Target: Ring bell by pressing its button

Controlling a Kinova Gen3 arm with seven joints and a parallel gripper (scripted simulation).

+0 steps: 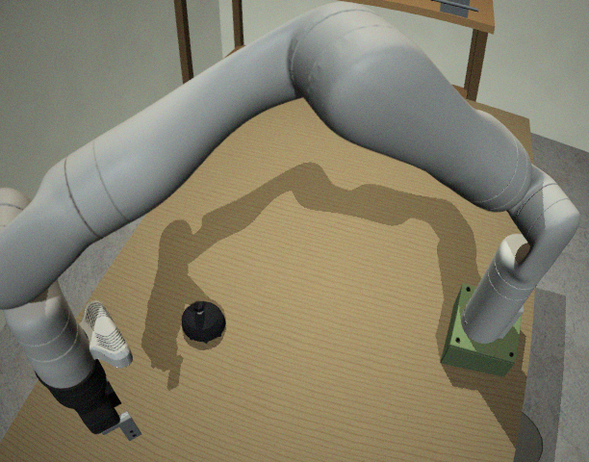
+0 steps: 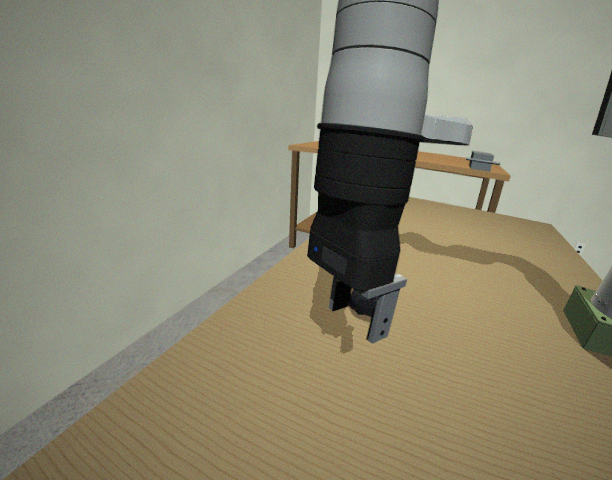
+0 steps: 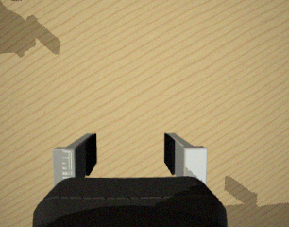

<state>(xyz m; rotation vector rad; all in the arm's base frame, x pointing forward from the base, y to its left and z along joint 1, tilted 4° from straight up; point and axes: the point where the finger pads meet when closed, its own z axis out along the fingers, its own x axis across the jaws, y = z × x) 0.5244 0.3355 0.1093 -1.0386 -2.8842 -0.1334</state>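
Now: the button 29 cm to the right of my hand, 15 cm below it and 1 cm behind it. From my hand the other things lie so: bell (29 cm to the right, 16 cm below, 1 cm behind).
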